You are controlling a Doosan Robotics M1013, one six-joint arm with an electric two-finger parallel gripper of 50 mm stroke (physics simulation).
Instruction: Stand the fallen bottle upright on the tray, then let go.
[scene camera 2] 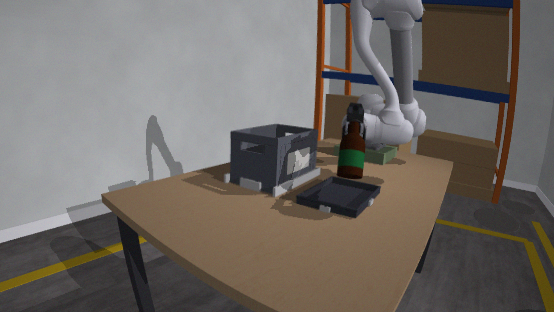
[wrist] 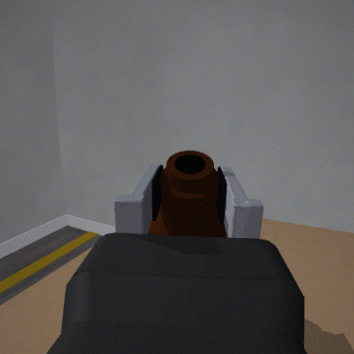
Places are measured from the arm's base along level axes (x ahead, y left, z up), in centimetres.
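Where they show: gripper, fingertip midpoint: (scene camera 2: 354, 128) (wrist: 189, 182); arm's base, origin of the base link: (scene camera 2: 366, 146).
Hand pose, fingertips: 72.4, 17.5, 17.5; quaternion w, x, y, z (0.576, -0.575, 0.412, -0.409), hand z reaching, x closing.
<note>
Each offset is from my fingertips to the top centre of the thing, as dx, dy, dz. "*": to the spot under its first point. Level surfaces: height alone.
A brown bottle {+1.6, +0.6, +2.1} (scene camera 2: 351, 159) (wrist: 189, 200) with a green label hangs nearly upright, mouth up, in scene camera 2. Its base is in the air, close above the far edge of the tray as seen there; the exact gap cannot be told. My gripper (scene camera 2: 354, 128) (wrist: 189, 182) is shut on the bottle's neck, one finger on each side. The dark square tray {* +8.6, -2.4, -20.9} (scene camera 2: 327, 206) lies on the table in front of and below the bottle. The tray does not show in the wrist view, where the gripper body hides the lower bottle.
A dark grey crate {-7.6, -30.9, -5.1} (scene camera 2: 255, 162) stands left of the tray, with light grey blocks {* -5.6, -20.4, -20.8} (scene camera 2: 297, 181) along its foot. A green shallow box (scene camera 2: 382, 156) sits behind the bottle on the wooden table {dz -22.6} (scene camera 2: 240, 227). An orange and blue rack (scene camera 2: 513, 100) stands at the back.
</note>
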